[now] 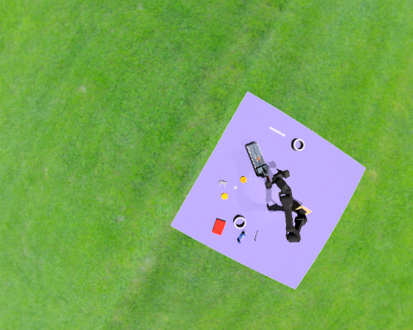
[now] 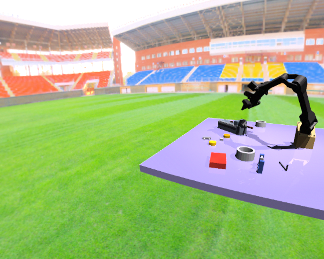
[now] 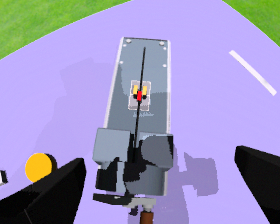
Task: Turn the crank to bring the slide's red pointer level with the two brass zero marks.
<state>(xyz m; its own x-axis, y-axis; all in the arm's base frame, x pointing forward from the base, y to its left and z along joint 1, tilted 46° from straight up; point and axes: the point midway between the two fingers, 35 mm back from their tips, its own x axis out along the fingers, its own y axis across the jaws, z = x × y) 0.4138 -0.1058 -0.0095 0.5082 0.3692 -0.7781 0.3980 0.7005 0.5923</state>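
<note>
Right now the brown crank handle is 13 cm below my gripper tip, 6 cm behind it and 3 cm to the left of it. From my gripper tip the other things lie so: red pointer 12 cm below, 10 cm ahead, 4 cm to the right; white bar 34 cm to the right, 20 cm below, 9 cm ahead; small grey bracket 28 cm to the left, 21 cm ahead, 20 cm below.
</note>
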